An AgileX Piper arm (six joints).
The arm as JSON. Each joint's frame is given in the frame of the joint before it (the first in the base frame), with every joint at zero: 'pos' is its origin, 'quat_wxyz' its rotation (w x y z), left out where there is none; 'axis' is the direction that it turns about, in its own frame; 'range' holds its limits. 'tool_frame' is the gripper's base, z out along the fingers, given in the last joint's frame.
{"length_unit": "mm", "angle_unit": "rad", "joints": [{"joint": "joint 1", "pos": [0.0, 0.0, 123.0], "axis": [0.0, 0.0, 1.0], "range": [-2.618, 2.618]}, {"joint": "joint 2", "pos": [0.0, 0.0, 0.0], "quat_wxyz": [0.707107, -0.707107, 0.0, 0.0], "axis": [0.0, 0.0, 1.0], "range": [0.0, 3.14]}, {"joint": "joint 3", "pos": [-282.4, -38.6, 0.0], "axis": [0.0, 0.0, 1.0], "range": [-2.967, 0.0]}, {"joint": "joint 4", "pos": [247.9, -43.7, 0.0], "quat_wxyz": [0.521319, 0.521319, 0.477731, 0.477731], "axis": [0.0, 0.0, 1.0], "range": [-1.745, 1.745]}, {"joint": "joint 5", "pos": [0.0, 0.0, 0.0], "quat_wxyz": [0.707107, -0.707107, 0.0, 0.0], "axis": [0.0, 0.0, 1.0], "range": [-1.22, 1.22]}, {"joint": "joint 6", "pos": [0.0, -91.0, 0.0], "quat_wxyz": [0.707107, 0.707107, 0.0, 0.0], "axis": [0.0, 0.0, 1.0], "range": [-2.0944, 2.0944]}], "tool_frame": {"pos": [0.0, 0.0, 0.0]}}
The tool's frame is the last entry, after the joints.
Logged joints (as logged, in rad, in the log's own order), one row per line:
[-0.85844 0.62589 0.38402 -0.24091 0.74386 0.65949]
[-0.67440 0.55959 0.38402 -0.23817 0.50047 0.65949]
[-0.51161 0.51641 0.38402 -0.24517 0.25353 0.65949]
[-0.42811 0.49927 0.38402 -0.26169 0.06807 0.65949]
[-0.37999 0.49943 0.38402 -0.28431 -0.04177 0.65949]
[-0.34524 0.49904 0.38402 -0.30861 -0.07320 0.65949]
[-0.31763 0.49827 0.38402 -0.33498 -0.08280 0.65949]
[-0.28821 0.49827 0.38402 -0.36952 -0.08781 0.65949]
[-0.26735 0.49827 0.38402 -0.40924 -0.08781 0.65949]
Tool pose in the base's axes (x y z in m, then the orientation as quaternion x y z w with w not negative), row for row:
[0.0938 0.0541 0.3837 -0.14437 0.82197 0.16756 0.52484]
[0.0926 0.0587 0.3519 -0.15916 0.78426 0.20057 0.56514]
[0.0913 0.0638 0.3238 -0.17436 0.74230 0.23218 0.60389]
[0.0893 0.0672 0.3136 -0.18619 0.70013 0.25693 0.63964]
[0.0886 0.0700 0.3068 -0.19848 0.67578 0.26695 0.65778]
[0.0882 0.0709 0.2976 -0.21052 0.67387 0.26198 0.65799]
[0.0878 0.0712 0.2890 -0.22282 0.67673 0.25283 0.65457]
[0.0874 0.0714 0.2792 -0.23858 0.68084 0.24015 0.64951]
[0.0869 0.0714 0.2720 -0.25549 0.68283 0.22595 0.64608]
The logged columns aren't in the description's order. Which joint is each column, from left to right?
Columns, left to right: joint 3, joint 2, joint 6, joint 4, joint 5, joint 1.
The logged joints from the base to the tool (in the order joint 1, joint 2, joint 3, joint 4, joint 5, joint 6), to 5 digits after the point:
[0.65949 0.62589 -0.85844 -0.24091 0.74386 0.38402]
[0.65949 0.55959 -0.67440 -0.23817 0.50047 0.38402]
[0.65949 0.51641 -0.51161 -0.24517 0.25353 0.38402]
[0.65949 0.49927 -0.42811 -0.26169 0.06807 0.38402]
[0.65949 0.49943 -0.37999 -0.28431 -0.04177 0.38402]
[0.65949 0.49904 -0.34524 -0.30861 -0.07320 0.38402]
[0.65949 0.49827 -0.31763 -0.33498 -0.08280 0.38402]
[0.65949 0.49827 -0.28821 -0.36952 -0.08781 0.38402]
[0.65949 0.49827 -0.26735 -0.40924 -0.08781 0.38402]

